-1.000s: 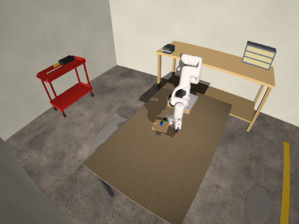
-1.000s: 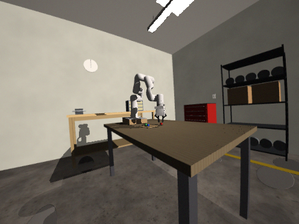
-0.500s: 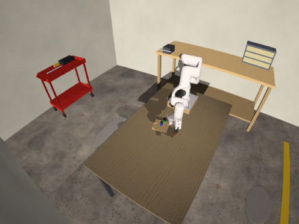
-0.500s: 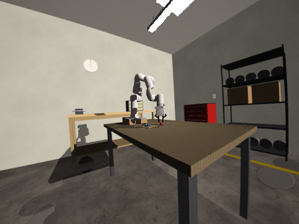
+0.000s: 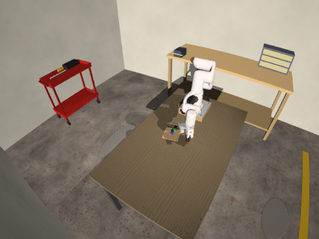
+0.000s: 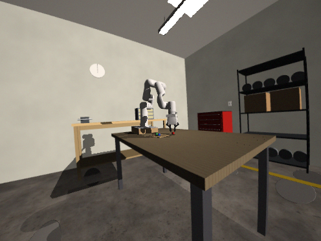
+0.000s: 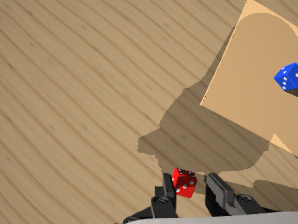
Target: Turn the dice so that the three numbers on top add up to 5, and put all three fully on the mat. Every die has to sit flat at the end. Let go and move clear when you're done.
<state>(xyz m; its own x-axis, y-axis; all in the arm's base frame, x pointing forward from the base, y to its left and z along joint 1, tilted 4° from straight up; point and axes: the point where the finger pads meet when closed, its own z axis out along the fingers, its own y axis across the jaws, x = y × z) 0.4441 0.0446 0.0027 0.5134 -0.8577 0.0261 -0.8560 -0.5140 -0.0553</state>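
The red die lies 40 mm below my hand. Round my hand: tan mat (40 mm behind, 150 mm to the right, 40 mm below); then blue die (40 mm behind, 150 mm to the right, 30 mm below); then green die (90 mm behind, 140 mm to the right, 30 mm below).
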